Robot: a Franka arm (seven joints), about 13 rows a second.
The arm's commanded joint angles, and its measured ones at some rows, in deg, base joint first. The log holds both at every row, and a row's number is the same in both.
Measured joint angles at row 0:
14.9 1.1 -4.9 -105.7 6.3 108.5 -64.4
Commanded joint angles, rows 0 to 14:
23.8 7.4 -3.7 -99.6 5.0 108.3 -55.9
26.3 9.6 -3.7 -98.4 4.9 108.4 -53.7
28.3 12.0 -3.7 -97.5 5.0 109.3 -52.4
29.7 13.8 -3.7 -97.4 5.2 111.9 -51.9
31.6 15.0 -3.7 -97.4 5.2 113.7 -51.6
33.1 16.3 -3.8 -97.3 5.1 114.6 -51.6
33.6 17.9 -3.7 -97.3 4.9 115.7 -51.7
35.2 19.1 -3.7 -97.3 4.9 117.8 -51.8
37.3 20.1 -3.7 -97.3 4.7 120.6 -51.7
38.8 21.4 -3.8 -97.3 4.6 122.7 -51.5
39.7 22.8 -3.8 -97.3 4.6 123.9 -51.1
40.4 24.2 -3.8 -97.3 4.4 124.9 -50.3
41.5 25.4 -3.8 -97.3 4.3 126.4 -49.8
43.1 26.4 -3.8 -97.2 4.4 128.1 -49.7
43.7 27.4 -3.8 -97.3 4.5 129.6 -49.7
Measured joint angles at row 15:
41.3 23.7 -3.2 -99.5 5.4 126.4 -50.9
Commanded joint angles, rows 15 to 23:
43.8 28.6 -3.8 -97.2 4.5 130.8 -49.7
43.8 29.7 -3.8 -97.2 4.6 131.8 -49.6
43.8 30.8 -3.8 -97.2 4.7 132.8 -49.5
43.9 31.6 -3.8 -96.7 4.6 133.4 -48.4
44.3 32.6 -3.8 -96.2 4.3 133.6 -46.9
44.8 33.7 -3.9 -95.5 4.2 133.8 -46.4
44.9 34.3 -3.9 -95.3 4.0 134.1 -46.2
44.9 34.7 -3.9 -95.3 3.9 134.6 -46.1
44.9 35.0 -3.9 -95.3 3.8 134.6 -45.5
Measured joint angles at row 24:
44.2 32.7 -3.4 -97.8 5.3 134.0 -48.0
